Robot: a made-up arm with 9 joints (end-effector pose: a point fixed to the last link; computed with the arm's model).
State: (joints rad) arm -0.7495 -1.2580 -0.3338 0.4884 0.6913 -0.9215 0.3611 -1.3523 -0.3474
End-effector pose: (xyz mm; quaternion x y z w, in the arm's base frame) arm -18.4 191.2 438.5 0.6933 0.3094 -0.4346 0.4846
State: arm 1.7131 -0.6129 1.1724 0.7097 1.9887 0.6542 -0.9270 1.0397 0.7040
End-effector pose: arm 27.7 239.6 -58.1 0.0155 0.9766 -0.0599 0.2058
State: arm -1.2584 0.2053 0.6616 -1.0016 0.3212 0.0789 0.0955 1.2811 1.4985
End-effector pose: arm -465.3 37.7 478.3 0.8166 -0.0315 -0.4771 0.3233
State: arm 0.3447 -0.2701 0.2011 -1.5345 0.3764 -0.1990 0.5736 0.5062 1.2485
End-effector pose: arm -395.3 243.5 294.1 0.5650 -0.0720 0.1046 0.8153
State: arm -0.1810 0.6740 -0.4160 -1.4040 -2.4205 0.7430 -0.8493 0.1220 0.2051
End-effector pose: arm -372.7 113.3 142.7 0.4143 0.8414 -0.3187 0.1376
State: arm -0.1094 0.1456 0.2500 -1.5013 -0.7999 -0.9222 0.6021 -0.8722 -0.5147
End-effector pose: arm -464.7 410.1 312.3 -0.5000 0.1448 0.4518 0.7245
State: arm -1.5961 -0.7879 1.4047 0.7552 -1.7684 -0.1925 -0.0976 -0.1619 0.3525
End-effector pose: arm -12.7 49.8 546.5 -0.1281 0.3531 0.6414 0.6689
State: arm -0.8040 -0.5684 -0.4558 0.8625 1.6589 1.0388 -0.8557 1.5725 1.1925
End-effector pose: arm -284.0 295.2 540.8 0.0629 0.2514 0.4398 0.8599
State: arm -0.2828 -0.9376 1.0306 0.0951 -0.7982 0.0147 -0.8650 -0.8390 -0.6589
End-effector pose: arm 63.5 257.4 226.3 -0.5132 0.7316 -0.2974 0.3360
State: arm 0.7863 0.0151 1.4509 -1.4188 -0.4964 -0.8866 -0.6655 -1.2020 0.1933
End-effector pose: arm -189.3 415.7 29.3 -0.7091 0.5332 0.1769 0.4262
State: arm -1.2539 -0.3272 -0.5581 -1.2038 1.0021 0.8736 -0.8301 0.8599 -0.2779
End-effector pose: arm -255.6 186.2 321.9 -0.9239 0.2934 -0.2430 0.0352
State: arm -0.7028 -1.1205 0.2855 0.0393 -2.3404 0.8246 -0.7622 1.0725 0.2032
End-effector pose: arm -82.5 318.9 534.9 -0.0525 0.1056 0.1058 0.9874
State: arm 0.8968 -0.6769 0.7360 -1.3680 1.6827 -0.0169 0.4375 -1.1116 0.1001
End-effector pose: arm -44.8 281.9 245.4 0.5303 0.3287 0.3312 0.7078
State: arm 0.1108 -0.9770 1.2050 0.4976 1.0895 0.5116 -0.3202 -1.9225 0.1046
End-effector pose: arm 149.6 359.8 346.6 0.0857 0.6422 -0.1679 0.7430
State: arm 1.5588 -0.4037 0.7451 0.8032 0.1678 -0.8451 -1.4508 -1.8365 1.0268
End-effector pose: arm -149.7 238.2 -15.6 0.4328 0.0193 0.8904 0.1398
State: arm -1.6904 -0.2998 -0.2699 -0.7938 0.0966 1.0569 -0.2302 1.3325 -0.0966
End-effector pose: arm -291.3 91.4 308.0 -0.9189 0.3154 -0.2257 0.0725
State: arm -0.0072 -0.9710 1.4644 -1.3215 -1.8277 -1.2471 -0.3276 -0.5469 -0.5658
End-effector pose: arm 183.6 357.8 331.1 -0.4002 0.2234 -0.3799 0.8035
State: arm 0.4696 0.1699 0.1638 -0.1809 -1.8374 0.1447 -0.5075 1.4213 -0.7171
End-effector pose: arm -487.7 413.8 278.2 -0.4258 -0.1447 0.3779 0.8093
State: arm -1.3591 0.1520 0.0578 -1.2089 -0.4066 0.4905 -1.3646 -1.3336 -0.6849
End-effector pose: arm -353.7 167.7 613.9 0.0911 -0.1397 -0.0397 0.9852
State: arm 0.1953 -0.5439 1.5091 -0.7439 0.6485 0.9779 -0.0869 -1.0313 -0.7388
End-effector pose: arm 81.9 469.0 378.2 0.1820 0.6355 0.4907 0.5677
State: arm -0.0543 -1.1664 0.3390 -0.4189 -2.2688 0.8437 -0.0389 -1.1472 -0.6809
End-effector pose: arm -218.4 337.4 219.1 0.6971 -0.6751 -0.1160 0.2119
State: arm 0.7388 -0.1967 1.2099 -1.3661 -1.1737 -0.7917 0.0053 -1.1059 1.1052
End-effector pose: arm -234.4 359.7 254.8 -0.4095 0.2255 0.6702 0.5764
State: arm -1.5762 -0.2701 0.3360 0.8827 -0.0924 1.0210 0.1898 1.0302 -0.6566
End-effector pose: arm -255.4 -66.1 386.5 0.9132 0.3302 -0.0367 0.2360
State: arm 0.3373 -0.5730 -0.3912 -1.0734 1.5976 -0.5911 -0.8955 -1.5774 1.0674
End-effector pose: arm -293.3 356.9 198.0 0.0563 0.0861 0.2334 0.9669
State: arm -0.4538 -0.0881 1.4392 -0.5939 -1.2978 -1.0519 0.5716 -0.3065 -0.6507
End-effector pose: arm -132.4 468.7 392.6 -0.4118 0.5873 0.1533 0.6797
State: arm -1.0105 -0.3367 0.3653 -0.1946 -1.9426 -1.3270 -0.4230 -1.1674 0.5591
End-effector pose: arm -224.0 268.8 422.7 -0.6580 -0.0225 -0.3315 0.6758
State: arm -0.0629 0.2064 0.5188 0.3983 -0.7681 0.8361 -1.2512 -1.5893 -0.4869
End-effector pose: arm -248.7 319.5 160.8 -0.8686 0.3063 -0.1677 0.3516
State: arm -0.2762 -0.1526 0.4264 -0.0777 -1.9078 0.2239 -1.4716 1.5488 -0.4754
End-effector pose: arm -380.9 308.4 452.9 -0.0702 -0.4570 0.5246 0.7148
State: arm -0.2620 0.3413 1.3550 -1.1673 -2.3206 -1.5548 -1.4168 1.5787 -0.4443
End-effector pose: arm -248.6 248.7 281.5 0.4911 -0.8366 0.2416 0.0206
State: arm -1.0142 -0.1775 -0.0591 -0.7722 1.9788 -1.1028 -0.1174 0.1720 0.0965
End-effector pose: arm -254.2 151.2 339.2 0.7404 0.6363 -0.0630 0.2074
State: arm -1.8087 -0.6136 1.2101 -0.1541 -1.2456 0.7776 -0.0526 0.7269 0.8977
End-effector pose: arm -115.4 -163.7 377.0 0.8404 0.0323 0.2143 0.4968
